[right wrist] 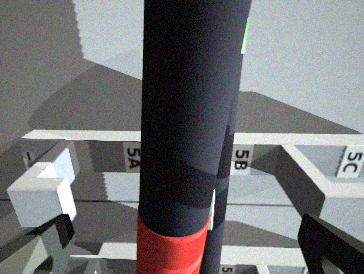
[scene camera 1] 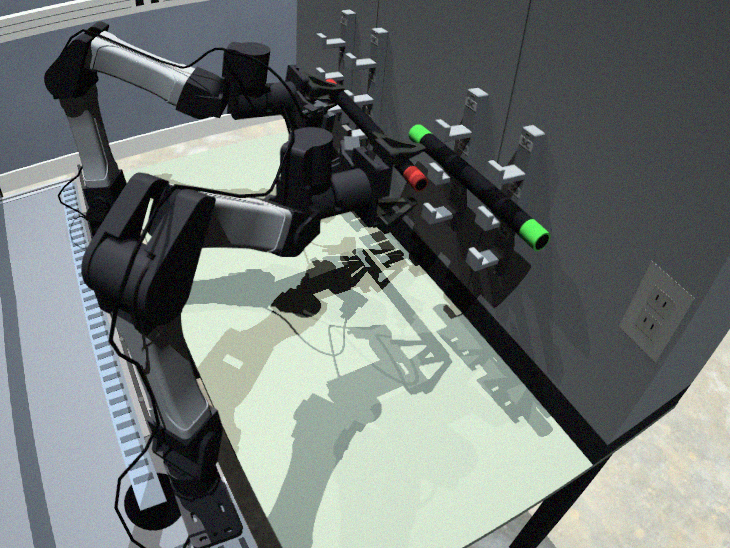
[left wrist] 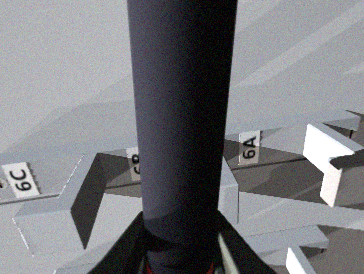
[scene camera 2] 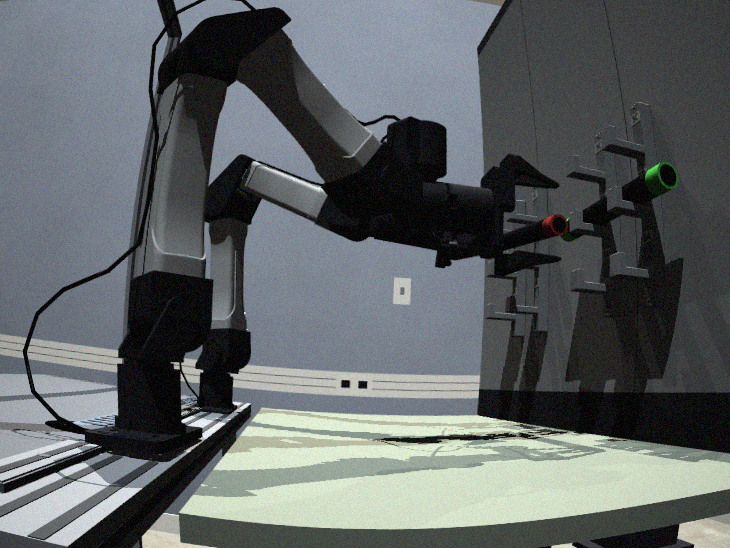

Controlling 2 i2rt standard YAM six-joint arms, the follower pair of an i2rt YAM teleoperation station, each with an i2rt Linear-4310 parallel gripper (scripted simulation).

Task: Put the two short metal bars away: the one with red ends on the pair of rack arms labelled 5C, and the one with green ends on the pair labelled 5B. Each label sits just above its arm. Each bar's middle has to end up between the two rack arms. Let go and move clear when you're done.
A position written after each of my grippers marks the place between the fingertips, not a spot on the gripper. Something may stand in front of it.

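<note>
A red-ended bar (scene camera 1: 356, 114) is visible to me, and I see the red-ended bar (scene camera 2: 556, 225) again, also as the red-ended bar (left wrist: 181, 64) and the red-ended bar (right wrist: 190, 62). A green-ended bar (scene camera 1: 519, 221) appears, as does the green-ended bar (scene camera 2: 663, 177); in the left wrist view the green-ended bar is out of frame. A wall panel (right wrist: 72, 72) and a rack arm (right wrist: 42, 192) are visible. I see my right gripper (scene camera 2: 559, 222), likewise my right gripper (scene camera 1: 419, 174) and my right gripper (right wrist: 185, 224). My left gripper (left wrist: 179, 222) is visible.
</note>
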